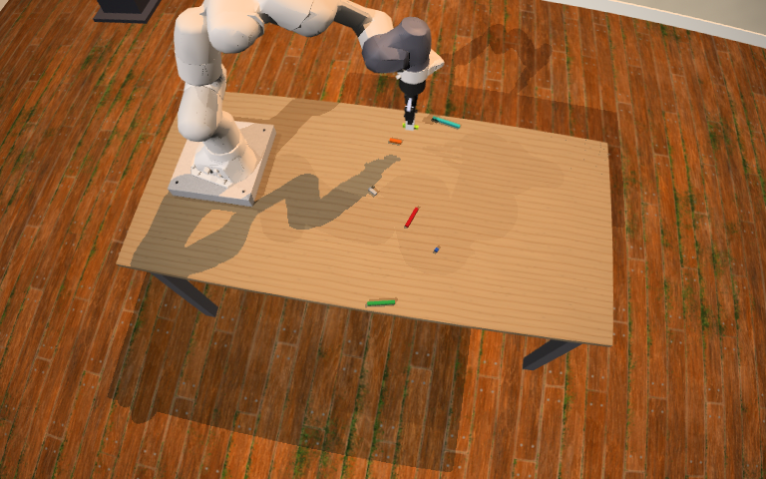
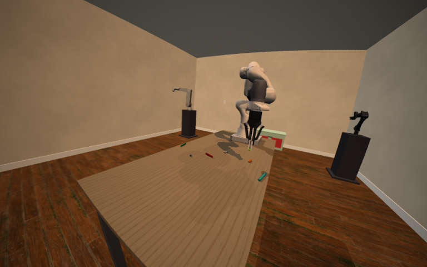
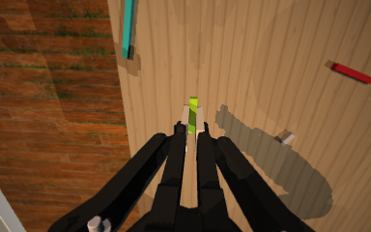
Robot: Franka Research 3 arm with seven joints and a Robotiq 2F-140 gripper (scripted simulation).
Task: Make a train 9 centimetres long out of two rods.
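The orange rod lies 5 cm behind my hand and 13 cm below it. The rest, counted from my hand: grey rod 8 cm behind, 20 cm to the right, 13 cm below; then lime rod 3 cm below; then turquoise rod 11 cm ahead, 12 cm to the left, 13 cm below.
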